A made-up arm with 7 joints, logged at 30 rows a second.
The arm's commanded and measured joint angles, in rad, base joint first. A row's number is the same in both.
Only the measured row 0 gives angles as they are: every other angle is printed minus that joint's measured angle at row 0.
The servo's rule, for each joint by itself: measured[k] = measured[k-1] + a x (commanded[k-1-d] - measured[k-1]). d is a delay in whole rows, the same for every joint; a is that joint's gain. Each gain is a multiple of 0.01, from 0.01 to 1. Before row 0 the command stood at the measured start. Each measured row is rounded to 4 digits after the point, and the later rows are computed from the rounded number. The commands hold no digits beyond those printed.
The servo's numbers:
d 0
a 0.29 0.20 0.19 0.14 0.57 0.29 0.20
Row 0, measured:
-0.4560 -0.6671 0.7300 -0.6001 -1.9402 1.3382 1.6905
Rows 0 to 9, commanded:
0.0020 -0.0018 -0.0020 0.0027 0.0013 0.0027 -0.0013
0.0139 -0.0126 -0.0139 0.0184 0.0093 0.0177 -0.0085
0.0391 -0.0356 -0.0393 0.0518 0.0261 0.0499 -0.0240
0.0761 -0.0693 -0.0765 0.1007 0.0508 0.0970 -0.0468
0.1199 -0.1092 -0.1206 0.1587 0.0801 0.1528 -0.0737
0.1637 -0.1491 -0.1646 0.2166 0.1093 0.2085 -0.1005
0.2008 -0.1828 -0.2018 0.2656 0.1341 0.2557 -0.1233
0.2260 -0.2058 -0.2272 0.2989 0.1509 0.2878 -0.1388
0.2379 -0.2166 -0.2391 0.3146 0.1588 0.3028 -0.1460
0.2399 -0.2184 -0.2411 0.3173 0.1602 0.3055 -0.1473
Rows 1 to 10, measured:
0.0006 -0.0004 -0.0004 0.0004 0.0007 0.0008 -0.0003
0.0045 -0.0028 -0.0030 0.0029 0.0056 0.0057 -0.0019
0.0145 -0.0094 -0.0099 0.0097 0.0173 0.0185 -0.0063
0.0324 -0.0214 -0.0226 0.0224 0.0364 0.0413 -0.0144
0.0578 -0.0390 -0.0412 0.0415 0.0613 0.0736 -0.0263
0.0885 -0.0610 -0.0646 0.0660 0.0887 0.1127 -0.0411
0.1211 -0.0854 -0.0907 0.0939 0.1146 0.1542 -0.0575
0.1515 -0.1095 -0.1166 0.1226 0.1353 0.1929 -0.0738
0.1766 -0.1309 -0.1399 0.1495 0.1487 0.2248 -0.0882
0.1950 -0.1484 -0.1591 0.1730 0.1553 0.2482 -0.1000

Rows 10 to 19, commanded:
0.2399 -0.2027 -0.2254 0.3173 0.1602 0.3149 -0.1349
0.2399 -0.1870 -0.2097 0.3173 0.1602 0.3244 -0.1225
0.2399 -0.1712 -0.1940 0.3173 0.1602 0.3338 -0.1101
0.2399 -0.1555 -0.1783 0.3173 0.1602 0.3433 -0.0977
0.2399 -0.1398 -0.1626 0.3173 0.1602 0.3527 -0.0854
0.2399 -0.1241 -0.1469 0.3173 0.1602 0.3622 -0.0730
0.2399 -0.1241 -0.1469 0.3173 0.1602 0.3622 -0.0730
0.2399 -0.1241 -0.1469 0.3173 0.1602 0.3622 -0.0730
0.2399 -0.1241 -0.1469 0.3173 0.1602 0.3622 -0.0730
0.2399 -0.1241 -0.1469 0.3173 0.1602 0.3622 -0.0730
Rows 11 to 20, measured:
0.2080 -0.1593 -0.1717 0.1932 0.1581 0.2675 -0.1070
0.2173 -0.1648 -0.1789 0.2106 0.1593 0.2840 -0.1101
0.2239 -0.1661 -0.1818 0.2255 0.1598 0.2984 -0.1101
0.2285 -0.1640 -0.1811 0.2384 0.1600 0.3114 -0.1076
0.2318 -0.1592 -0.1776 0.2494 0.1601 0.3234 -0.1032
0.2341 -0.1522 -0.1718 0.2589 0.1602 0.3347 -0.0972
0.2358 -0.1466 -0.1671 0.2671 0.1602 0.3427 -0.0924
0.2370 -0.1421 -0.1633 0.2741 0.1602 0.3484 -0.0885
0.2378 -0.1385 -0.1602 0.2801 0.1602 0.3524 -0.0854
0.2384 -0.1356 -0.1577 0.2853 0.1602 0.3552 -0.0829

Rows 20 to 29, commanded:
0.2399 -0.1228 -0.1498 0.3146 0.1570 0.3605 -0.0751
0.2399 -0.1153 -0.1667 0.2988 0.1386 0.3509 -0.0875
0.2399 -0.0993 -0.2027 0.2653 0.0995 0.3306 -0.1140
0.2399 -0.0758 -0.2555 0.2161 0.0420 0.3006 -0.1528
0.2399 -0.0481 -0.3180 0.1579 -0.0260 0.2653 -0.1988
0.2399 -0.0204 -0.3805 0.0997 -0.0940 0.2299 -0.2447
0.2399 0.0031 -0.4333 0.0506 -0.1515 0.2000 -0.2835
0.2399 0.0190 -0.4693 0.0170 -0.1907 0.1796 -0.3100
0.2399 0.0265 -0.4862 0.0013 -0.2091 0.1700 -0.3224
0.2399 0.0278 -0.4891 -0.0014 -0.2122 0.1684 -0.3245
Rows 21 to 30, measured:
0.2388 -0.1330 -0.1562 0.2894 0.1584 0.3567 -0.0813
0.2391 -0.1295 -0.1582 0.2907 0.1471 0.3550 -0.0825
0.2393 -0.1235 -0.1667 0.2871 0.1200 0.3479 -0.0888
0.2395 -0.1140 -0.1836 0.2772 0.0755 0.3342 -0.1016
0.2396 -0.1008 -0.2091 0.2605 0.0176 0.3142 -0.1210
0.2397 -0.0847 -0.2417 0.2380 -0.0460 0.2898 -0.1457
0.2398 -0.0671 -0.2781 0.2118 -0.1061 0.2638 -0.1733
0.2398 -0.0499 -0.3144 0.1845 -0.1543 0.2394 -0.2006
0.2398 -0.0346 -0.3470 0.1589 -0.1855 0.2193 -0.2250
0.2398 -0.0221 -0.3740 0.1365 -0.2007 0.2045 -0.2449

